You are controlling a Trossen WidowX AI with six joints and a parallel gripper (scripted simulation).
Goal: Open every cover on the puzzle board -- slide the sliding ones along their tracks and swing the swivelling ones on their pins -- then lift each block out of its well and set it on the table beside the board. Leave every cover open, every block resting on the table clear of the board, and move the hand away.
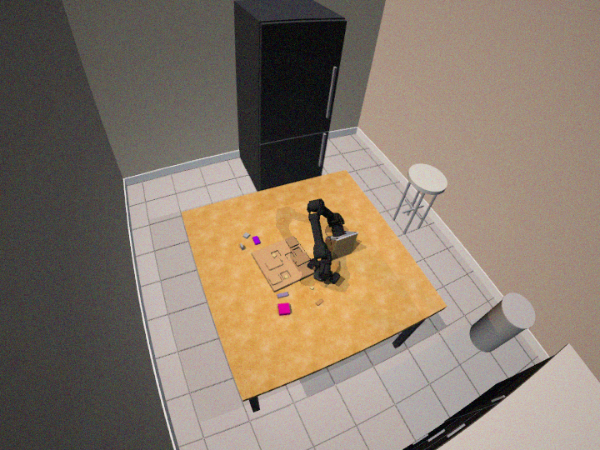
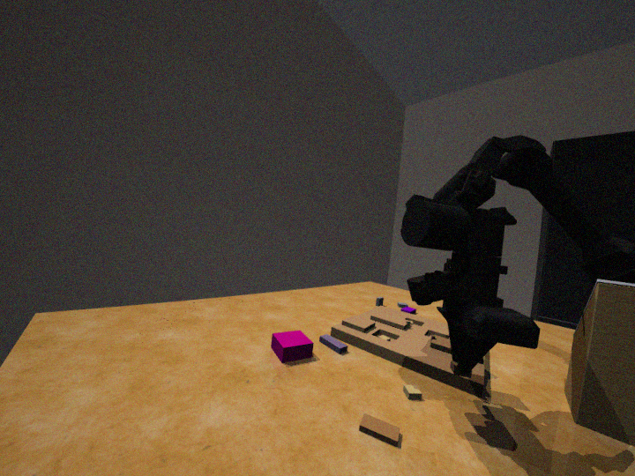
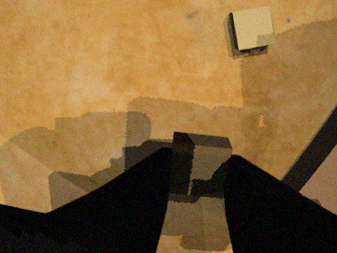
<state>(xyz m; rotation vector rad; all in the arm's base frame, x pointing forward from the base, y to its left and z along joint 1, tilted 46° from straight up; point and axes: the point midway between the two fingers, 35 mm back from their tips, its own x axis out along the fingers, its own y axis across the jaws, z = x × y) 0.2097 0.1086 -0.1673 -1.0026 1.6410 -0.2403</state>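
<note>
Right now my gripper tip is 23 cm short of the lavender block, 2 cm to the left of it and 6 cm above it. Round my gripper tip: purple block 23 cm ahead, 44 cm to the right, 6 cm below; magenta block 26 cm ahead, 7 cm to the left, 5 cm below.
</note>
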